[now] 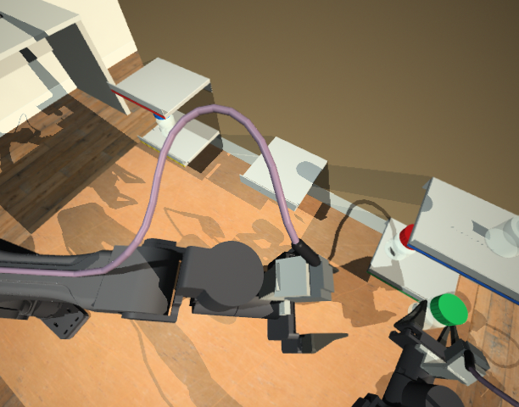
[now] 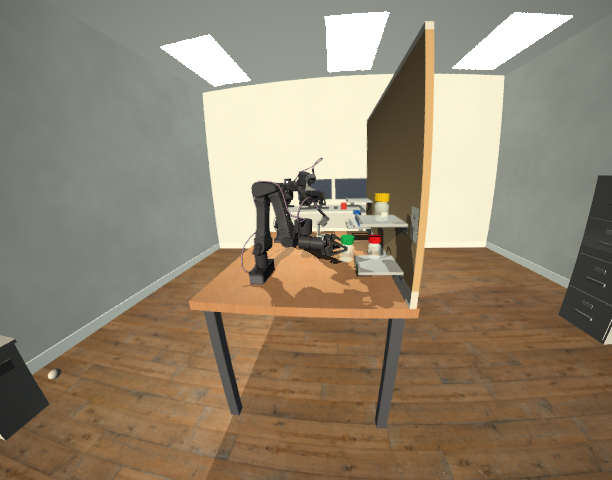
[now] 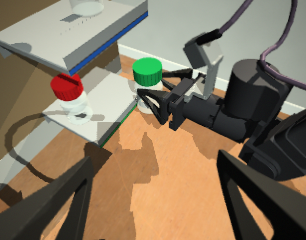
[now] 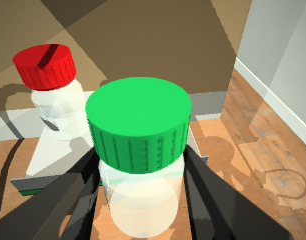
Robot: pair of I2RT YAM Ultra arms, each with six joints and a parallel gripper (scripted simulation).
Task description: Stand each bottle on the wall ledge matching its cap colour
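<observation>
Right now my right hand is 160 mm below the yellow-capped bottle, 130 mm short of it and 30 mm to the left of it. Round my right hand: green-capped bottle (10 mm below); then red-capped bottle (140 mm ahead, 80 mm to the left, 40 mm below); then brown wall (400 mm to the left, 270 mm ahead, 270 mm above).
</observation>
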